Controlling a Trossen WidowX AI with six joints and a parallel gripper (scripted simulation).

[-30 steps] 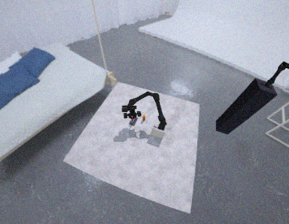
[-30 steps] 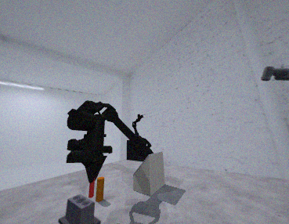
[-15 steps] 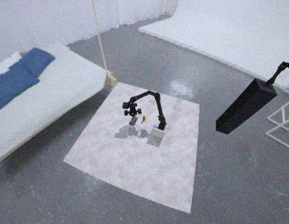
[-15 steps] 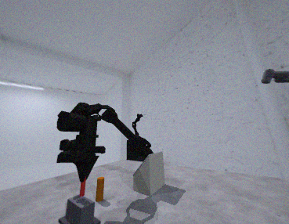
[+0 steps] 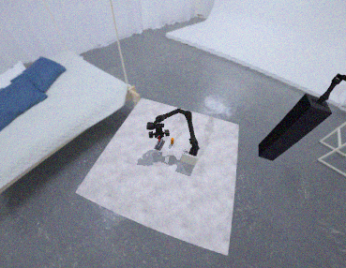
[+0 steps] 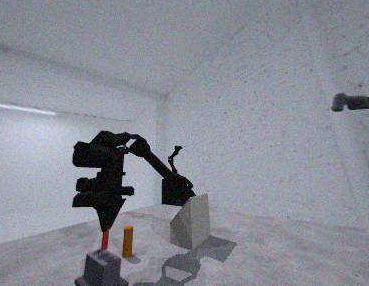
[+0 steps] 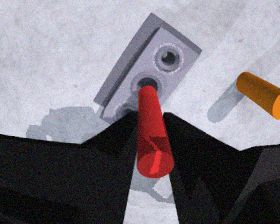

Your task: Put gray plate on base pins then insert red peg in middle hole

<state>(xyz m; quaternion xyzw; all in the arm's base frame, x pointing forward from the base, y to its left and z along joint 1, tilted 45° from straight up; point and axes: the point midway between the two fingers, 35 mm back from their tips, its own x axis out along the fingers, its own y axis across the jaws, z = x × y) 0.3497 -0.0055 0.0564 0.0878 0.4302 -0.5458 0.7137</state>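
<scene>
Now: the red peg right at my gripper tip. From my gripper tip the other things lie so: orange block (110 mm behind, 70 mm to the right, 70 mm below); base (110 mm below); gray plate (70 mm below).
</scene>
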